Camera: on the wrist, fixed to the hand. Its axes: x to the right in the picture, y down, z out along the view.
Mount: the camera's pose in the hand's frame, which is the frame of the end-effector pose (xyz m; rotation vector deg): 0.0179 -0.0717 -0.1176 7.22 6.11 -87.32
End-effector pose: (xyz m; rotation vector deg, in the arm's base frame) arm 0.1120 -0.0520 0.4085 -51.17 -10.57 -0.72
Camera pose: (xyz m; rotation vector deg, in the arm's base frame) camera 0.1415 -0.1870 0.3949 -25.52 -41.11 -82.50
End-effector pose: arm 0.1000 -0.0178 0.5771 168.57 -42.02 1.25
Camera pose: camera 0.1509 0.0496 0.6874 156.02 89.44 5.04
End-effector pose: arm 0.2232 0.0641 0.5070 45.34 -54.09 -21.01
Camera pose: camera 0.3345 0.0572 0.4242 87.94 -4.77 -89.21
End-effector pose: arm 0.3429 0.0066 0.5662 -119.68 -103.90 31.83
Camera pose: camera 0.3402 0.0362 0.7019 -13.43 -141.82 4.67
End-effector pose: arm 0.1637 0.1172 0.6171 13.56 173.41 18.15
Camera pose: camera 0.1235 0.0275 0.7152 -109.78 135.12 -1.54
